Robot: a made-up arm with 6 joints. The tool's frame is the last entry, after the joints.
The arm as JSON. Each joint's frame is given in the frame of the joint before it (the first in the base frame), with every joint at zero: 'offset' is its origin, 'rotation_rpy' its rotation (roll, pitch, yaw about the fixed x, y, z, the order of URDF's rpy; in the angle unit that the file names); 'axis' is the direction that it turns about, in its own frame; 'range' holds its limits. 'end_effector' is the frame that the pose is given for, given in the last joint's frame.
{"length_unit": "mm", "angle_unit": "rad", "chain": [
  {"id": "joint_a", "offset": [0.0, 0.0, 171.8], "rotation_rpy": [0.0, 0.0, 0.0], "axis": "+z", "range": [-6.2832, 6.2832]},
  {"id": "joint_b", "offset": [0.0, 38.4, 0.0], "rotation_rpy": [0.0, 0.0, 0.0], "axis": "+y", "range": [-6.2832, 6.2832]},
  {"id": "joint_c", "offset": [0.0, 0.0, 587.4], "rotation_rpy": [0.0, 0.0, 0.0], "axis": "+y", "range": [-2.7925, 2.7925]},
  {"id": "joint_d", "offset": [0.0, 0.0, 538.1], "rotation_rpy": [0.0, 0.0, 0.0], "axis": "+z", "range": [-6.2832, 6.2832]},
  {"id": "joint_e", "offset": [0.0, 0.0, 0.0], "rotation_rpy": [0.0, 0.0, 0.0], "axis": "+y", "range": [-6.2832, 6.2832]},
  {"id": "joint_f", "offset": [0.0, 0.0, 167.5], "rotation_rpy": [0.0, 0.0, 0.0], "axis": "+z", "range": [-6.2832, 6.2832]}
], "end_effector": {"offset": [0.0, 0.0, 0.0], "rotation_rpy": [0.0, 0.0, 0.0]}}
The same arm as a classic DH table. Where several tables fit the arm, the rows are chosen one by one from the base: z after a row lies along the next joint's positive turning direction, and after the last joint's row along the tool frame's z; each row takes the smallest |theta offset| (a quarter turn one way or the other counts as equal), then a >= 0, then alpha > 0; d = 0 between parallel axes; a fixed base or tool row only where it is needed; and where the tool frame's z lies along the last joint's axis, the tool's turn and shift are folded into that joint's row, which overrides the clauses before.
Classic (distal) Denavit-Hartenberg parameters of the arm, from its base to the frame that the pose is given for. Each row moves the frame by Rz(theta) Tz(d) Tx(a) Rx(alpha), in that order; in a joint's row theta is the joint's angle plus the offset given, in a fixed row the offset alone. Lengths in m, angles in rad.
joint_a: theta0 0  d 0.1718  a 0  alpha -1.5708
joint_b: theta0 -1.5708  d 0  a 0.5874  alpha 0
joint_c: theta0 1.5708  d 0.0384  a 0  alpha 1.5708
joint_d: theta0 0  d 0.5381  a 0  alpha -1.5708
joint_e: theta0 0  d 0  a 0  alpha 1.5708
joint_f: theta0 0  d 0.1675  a 0  alpha 0
Joint limits (rad, base to tool): -6.2832..6.2832 -6.2832..6.2832 -2.7925..2.7925 -6.2832..6.2832 -6.2832..6.2832 -6.2832..6.2832

